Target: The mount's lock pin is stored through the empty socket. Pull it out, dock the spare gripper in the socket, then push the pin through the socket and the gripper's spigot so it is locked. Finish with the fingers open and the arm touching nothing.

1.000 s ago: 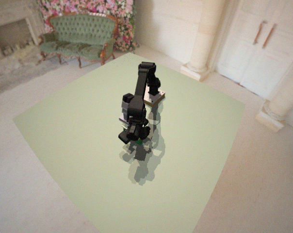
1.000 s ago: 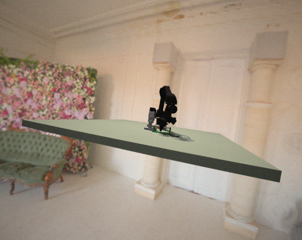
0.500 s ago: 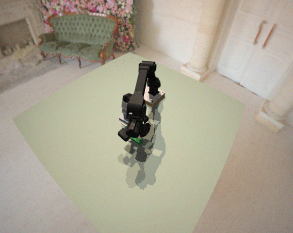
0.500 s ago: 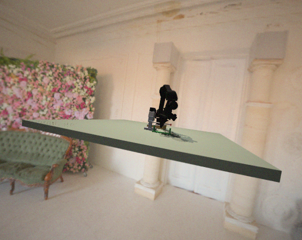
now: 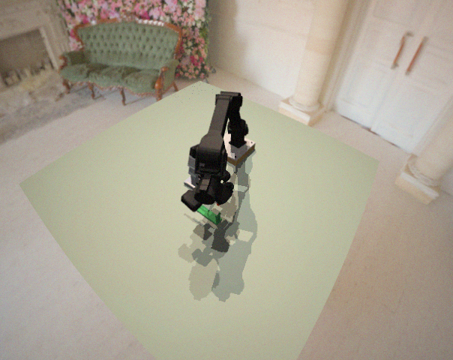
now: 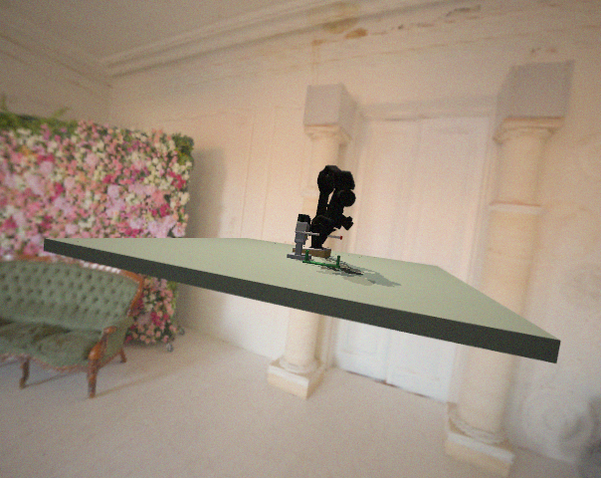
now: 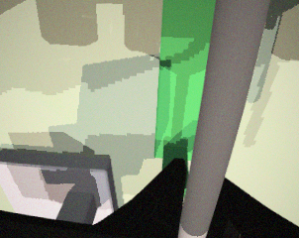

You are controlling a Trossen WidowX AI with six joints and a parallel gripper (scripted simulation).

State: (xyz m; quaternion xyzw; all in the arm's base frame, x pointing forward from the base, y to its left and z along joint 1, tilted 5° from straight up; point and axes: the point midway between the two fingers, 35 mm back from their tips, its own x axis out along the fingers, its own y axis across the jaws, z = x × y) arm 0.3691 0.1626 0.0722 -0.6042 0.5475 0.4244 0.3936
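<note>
Now: the green rack 10 mm to the left of my gripper tip and 50 mm below it. Round my gripper tip: grey mount (90 mm behind, 120 mm to the right, 30 mm below); spare gripper (90 mm behind, 120 mm to the right, 50 mm above).
</note>
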